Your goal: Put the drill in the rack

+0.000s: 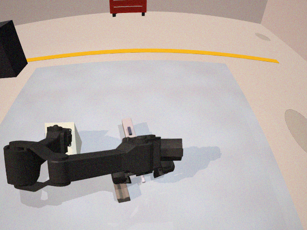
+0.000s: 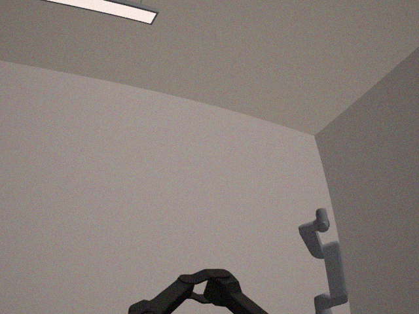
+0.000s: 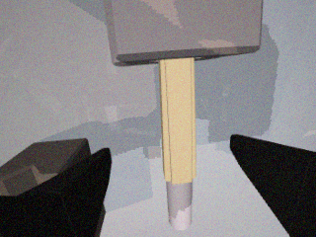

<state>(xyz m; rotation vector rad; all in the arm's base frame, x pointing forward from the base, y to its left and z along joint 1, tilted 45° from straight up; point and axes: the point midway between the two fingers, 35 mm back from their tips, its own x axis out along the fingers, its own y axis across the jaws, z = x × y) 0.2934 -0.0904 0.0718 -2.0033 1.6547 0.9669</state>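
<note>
The drill is 4 cm to the left of my gripper tip, 4 cm above it and 1 cm behind it. Round my gripper tip: dark key (16 cm to the left, 5 cm behind, 4 cm above); then brown grooved rack (7 cm behind, 5 cm to the right, 1 cm above); then grey block (13 cm to the left, 4 cm behind, 3 cm above).
</note>
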